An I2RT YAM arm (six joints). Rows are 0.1 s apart.
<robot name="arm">
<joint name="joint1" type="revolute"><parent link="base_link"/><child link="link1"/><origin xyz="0.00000 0.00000 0.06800" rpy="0.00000 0.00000 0.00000"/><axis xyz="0 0 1"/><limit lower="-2.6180" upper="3.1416"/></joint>
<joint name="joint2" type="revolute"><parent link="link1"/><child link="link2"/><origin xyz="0.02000 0.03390 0.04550" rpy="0.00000 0.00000 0.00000"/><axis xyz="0 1 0"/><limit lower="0.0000" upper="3.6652"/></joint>
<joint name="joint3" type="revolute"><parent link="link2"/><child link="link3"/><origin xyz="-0.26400 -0.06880 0.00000" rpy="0.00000 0.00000 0.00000"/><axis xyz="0 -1 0"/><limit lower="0.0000" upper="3.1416"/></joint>
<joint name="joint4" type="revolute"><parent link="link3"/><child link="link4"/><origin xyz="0.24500 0.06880 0.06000" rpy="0.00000 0.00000 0.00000"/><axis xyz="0 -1 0"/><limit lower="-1.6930" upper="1.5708"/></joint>
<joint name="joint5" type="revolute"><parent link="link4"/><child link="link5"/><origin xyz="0.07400 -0.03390 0.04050" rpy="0.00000 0.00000 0.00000"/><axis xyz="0 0 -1"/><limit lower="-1.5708" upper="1.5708"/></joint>
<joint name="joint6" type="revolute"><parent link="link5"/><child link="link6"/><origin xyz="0.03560 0.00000 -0.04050" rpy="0.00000 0.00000 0.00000"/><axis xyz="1 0 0"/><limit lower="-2.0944" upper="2.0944"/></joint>
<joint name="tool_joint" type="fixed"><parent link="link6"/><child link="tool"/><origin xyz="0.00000 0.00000 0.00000" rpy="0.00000 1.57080 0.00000"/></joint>
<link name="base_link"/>
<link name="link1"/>
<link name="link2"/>
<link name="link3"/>
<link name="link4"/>
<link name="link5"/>
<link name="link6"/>
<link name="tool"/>
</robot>
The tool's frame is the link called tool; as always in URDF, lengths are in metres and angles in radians.
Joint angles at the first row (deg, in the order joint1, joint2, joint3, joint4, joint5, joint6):
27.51 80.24 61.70 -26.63 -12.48 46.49
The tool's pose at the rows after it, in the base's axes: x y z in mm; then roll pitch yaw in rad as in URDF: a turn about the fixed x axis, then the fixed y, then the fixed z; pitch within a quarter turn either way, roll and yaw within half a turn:
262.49 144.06 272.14 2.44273 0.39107 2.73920
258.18 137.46 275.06 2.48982 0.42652 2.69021
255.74 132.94 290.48 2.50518 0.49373 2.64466
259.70 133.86 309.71 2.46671 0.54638 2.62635
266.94 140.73 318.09 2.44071 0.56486 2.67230
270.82 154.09 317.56 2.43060 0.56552 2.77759
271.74 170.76 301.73 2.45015 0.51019 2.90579
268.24 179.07 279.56 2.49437 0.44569 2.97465
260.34 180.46 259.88 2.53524 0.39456 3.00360
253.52 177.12 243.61 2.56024 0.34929 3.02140
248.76 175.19 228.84 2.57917 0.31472 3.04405
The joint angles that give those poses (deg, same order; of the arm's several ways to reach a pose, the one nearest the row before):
27.51 79.63 60.73 -27.16 -10.56 46.58
27.33 78.14 60.47 -29.00 -5.74 47.11
27.33 76.56 62.31 -30.85 -1.07 46.76
27.25 76.55 65.64 -30.94 -0.18 45.62
27.51 78.30 68.37 -30.33 -2.45 43.42
28.91 80.41 69.87 -29.53 -6.41 40.44
30.93 83.31 69.70 -29.62 -11.07 38.50
32.34 85.08 67.51 -29.97 -12.65 38.15
33.31 85.25 64.17 -29.97 -12.74 38.58
33.40 84.99 60.92 -29.80 -13.53 38.67
33.49 85.25 58.28 -29.18 -14.41 38.23

